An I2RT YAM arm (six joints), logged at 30 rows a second.
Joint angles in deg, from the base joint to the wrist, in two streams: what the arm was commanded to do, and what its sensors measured. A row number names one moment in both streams.
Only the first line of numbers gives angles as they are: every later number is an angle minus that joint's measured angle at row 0.
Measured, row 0: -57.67, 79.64, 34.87, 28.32, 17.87, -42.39
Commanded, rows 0 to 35: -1.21, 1.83, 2.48, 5.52, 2.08, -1.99; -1.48, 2.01, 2.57, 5.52, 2.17, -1.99; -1.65, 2.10, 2.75, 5.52, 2.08, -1.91; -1.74, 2.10, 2.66, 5.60, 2.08, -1.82; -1.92, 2.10, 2.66, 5.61, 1.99, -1.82; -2.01, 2.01, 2.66, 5.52, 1.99, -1.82; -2.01, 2.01, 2.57, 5.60, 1.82, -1.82; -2.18, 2.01, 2.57, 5.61, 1.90, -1.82; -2.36, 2.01, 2.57, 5.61, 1.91, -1.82; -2.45, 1.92, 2.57, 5.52, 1.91, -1.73; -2.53, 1.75, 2.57, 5.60, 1.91, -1.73; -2.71, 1.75, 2.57, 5.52, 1.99, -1.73; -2.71, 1.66, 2.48, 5.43, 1.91, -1.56; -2.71, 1.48, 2.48, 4.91, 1.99, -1.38; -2.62, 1.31, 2.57, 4.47, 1.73, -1.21; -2.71, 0.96, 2.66, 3.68, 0.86, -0.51; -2.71, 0.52, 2.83, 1.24, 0.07, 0.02; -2.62, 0.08, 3.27, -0.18, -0.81, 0.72; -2.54, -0.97, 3.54, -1.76, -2.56, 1.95; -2.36, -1.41, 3.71, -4.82, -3.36, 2.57; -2.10, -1.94, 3.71, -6.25, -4.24, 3.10; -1.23, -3.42, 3.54, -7.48, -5.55, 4.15; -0.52, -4.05, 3.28, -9.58, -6.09, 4.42; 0.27, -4.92, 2.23, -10.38, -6.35, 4.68; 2.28, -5.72, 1.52, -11.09, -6.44, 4.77; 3.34, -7.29, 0.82, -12.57, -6.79, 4.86; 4.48, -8.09, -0.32, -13.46, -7.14, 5.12; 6.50, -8.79, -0.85, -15.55, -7.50, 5.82; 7.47, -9.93, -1.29, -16.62, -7.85, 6.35; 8.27, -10.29, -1.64, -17.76, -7.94, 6.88; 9.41, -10.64, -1.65, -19.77, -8.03, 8.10; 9.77, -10.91, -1.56, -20.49, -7.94, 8.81; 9.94, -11.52, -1.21, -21.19, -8.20, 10.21; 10.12, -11.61, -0.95, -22.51, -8.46, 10.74; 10.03, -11.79, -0.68, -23.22, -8.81, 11.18; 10.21, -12.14, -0.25, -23.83, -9.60, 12.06
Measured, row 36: 6.51, -9.73, -0.52, -14.60, -2.30, 5.81
